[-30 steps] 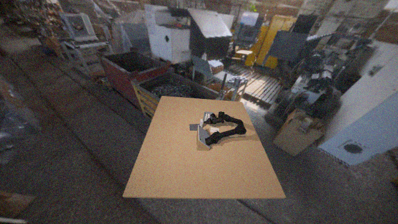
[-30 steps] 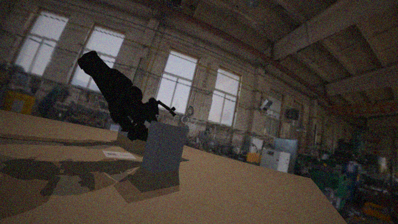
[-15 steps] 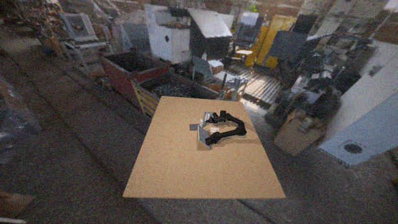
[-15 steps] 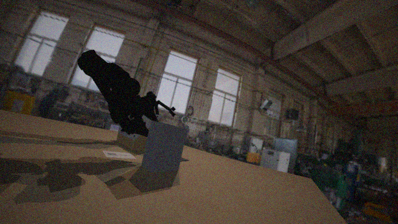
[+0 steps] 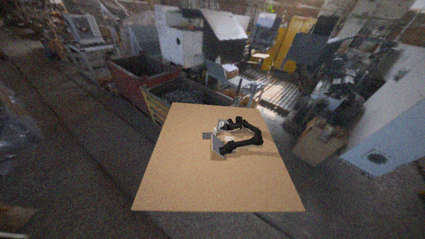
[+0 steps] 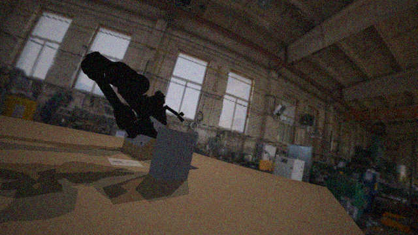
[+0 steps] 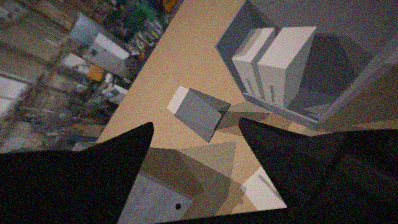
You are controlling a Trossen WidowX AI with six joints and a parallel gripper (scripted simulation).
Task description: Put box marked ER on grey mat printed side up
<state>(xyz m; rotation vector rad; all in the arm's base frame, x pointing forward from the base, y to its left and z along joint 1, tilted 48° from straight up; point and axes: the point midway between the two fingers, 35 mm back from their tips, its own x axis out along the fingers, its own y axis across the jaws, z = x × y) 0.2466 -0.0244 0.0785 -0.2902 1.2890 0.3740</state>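
My gripper tip is 20 mm short of the grey mat, 120 mm to the right of it and 130 mm above it. Also, from my gripper tip: paper (40 mm behind, 100 mm to the right, 130 mm below).
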